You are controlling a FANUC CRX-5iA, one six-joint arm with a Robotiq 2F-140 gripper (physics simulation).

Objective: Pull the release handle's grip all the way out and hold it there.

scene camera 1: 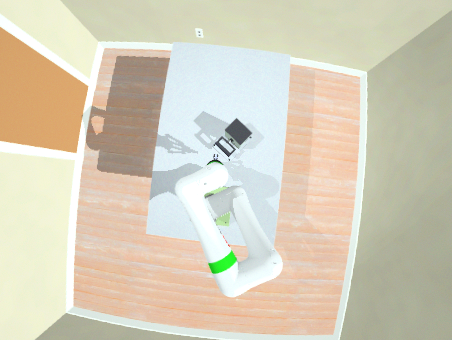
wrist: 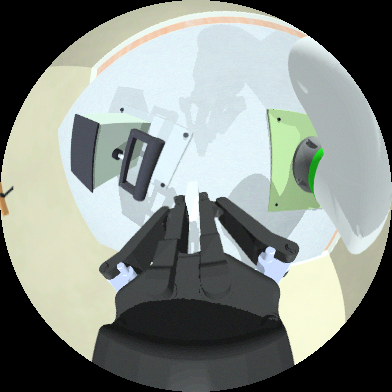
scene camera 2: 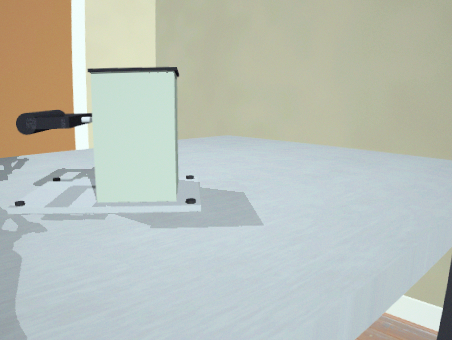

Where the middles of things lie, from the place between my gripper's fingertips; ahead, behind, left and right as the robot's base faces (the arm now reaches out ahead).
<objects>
Now: the light base plate point(wrist: 176, 137) 17 cm ahead of my hand, 7 cm to the right of it and 10 cm below it.
</objects>
